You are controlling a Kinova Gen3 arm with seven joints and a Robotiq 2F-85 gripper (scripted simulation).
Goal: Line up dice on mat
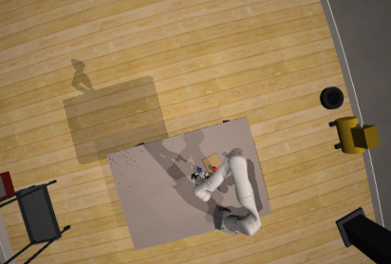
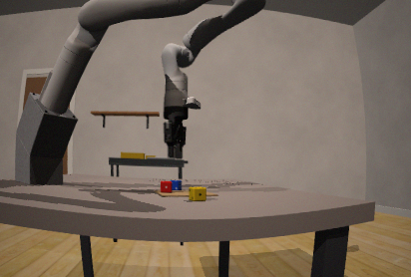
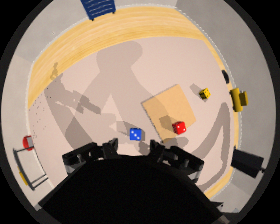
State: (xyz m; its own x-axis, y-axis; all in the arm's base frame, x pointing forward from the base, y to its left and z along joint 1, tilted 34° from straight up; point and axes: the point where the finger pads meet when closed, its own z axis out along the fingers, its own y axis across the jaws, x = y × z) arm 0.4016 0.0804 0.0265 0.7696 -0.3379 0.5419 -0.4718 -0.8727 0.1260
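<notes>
The blue die lies 100 mm below my hand. Round my hand: yellow die (10 mm behind, 280 mm to the right, 100 mm below); then red die (50 mm behind, 120 mm to the right, 90 mm below); then tan mat (10 mm behind, 130 mm to the right, 110 mm below).
</notes>
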